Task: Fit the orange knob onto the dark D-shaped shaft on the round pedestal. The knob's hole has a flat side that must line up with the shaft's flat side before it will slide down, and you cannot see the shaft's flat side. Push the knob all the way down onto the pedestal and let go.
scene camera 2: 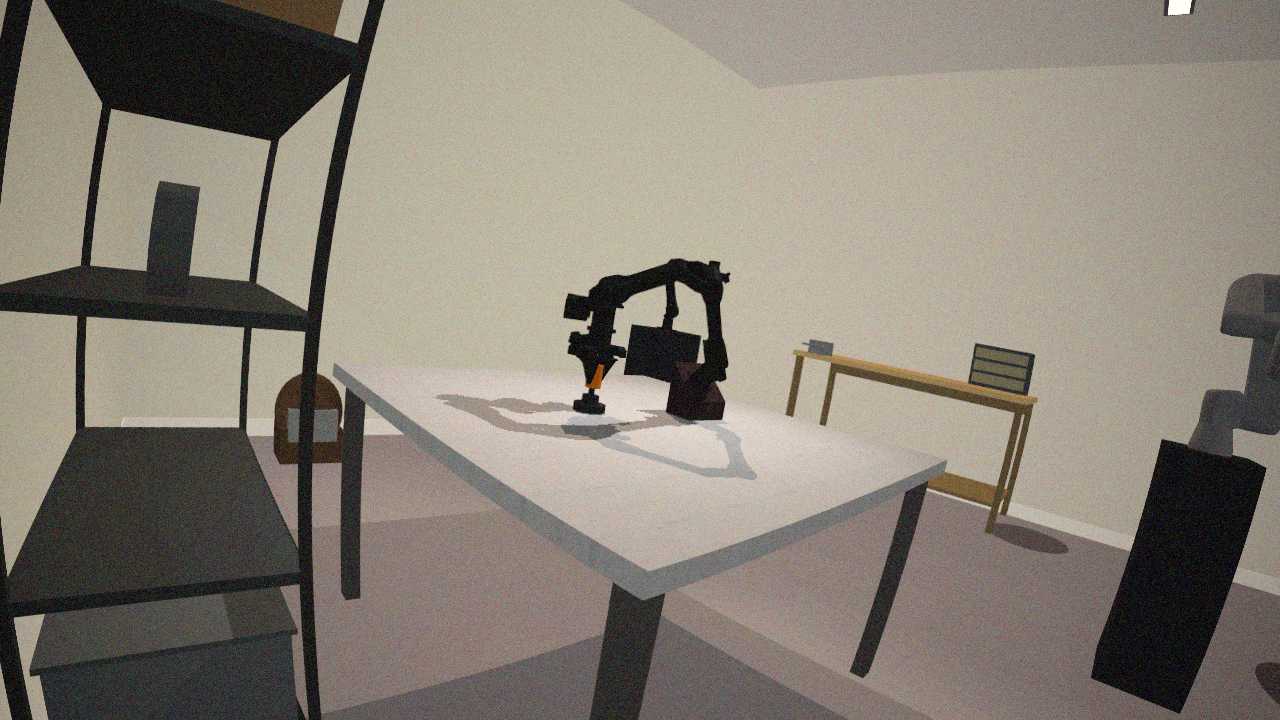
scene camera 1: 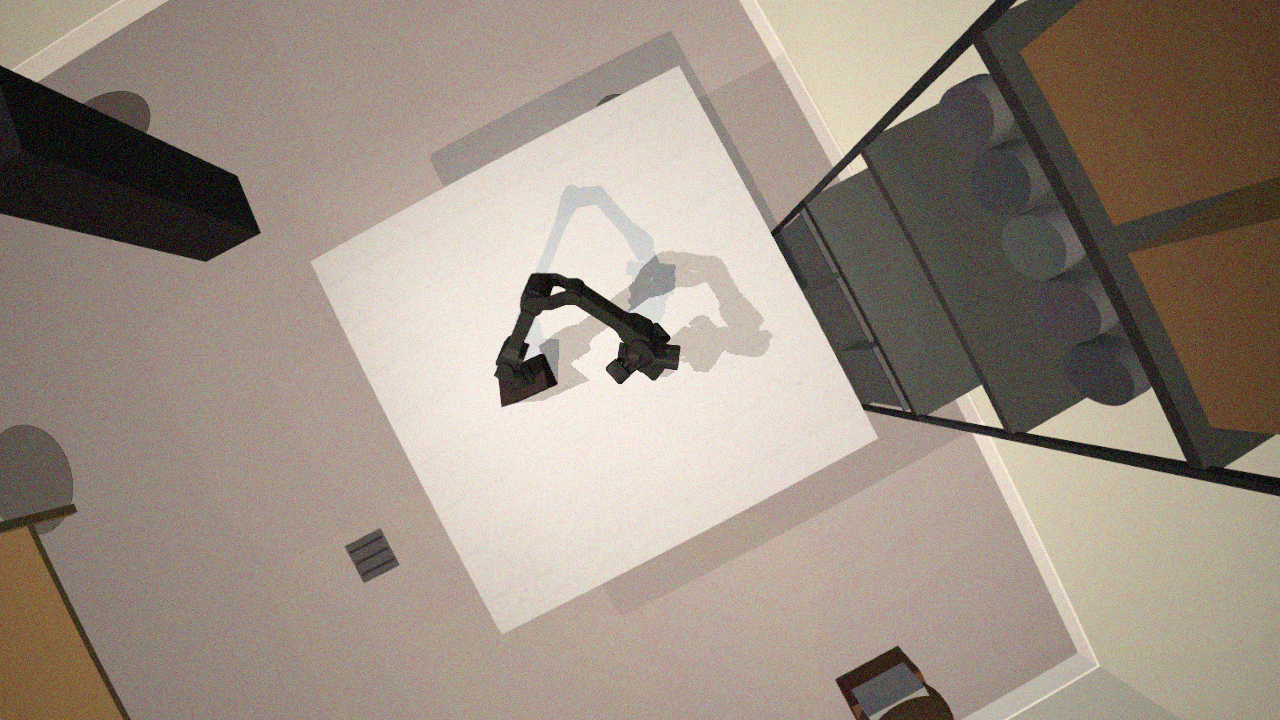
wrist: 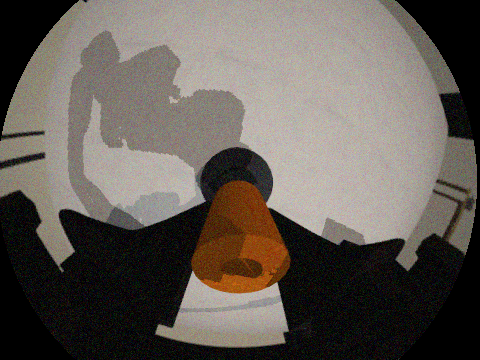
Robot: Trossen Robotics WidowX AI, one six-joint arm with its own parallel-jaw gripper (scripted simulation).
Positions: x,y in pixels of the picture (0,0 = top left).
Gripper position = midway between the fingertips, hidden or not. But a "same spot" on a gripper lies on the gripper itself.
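On my gripper, (scene camera 1: pixel 620 372) and (scene camera 2: pixel 613 345) are the same spot. My gripper is visible in the wrist view (pixel 238 210) as well as in scene camera 1 and scene camera 2.
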